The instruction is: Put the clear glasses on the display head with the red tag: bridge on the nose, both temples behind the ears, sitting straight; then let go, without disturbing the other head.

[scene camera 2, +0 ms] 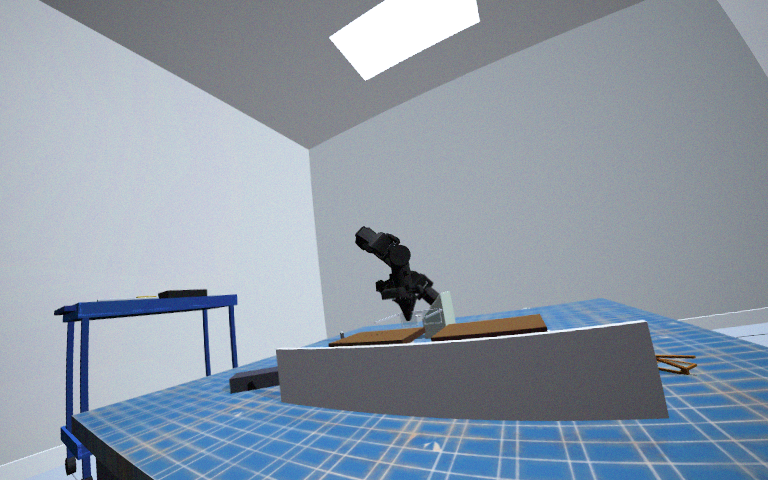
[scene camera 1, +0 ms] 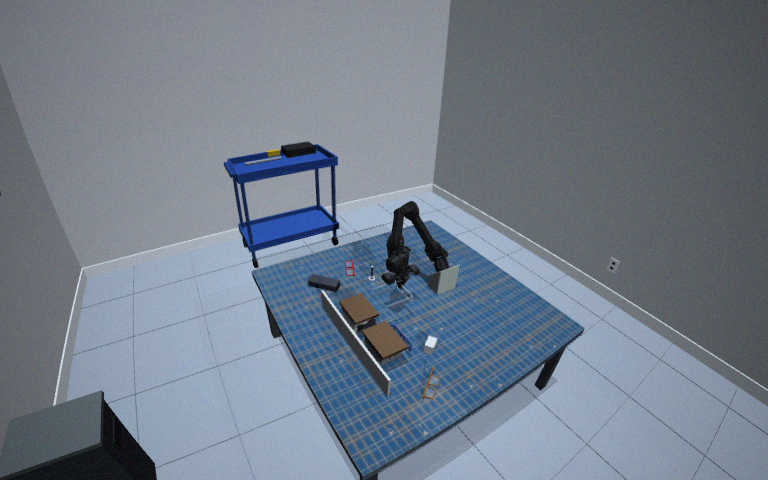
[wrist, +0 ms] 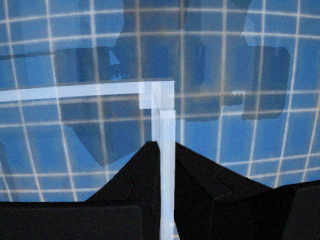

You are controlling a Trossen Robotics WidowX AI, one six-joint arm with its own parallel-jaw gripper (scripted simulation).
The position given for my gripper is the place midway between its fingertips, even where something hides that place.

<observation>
I see my gripper [scene camera 2: 408,320], a dark box [scene camera 2: 255,379] and a long grey panel [scene camera 2: 609,372].
My gripper also shows in the wrist view [wrist: 159,151]. The long grey panel is seen too in scene camera 1 [scene camera 1: 380,377]. The wrist view misses the dark box: it is out of frame.
</observation>
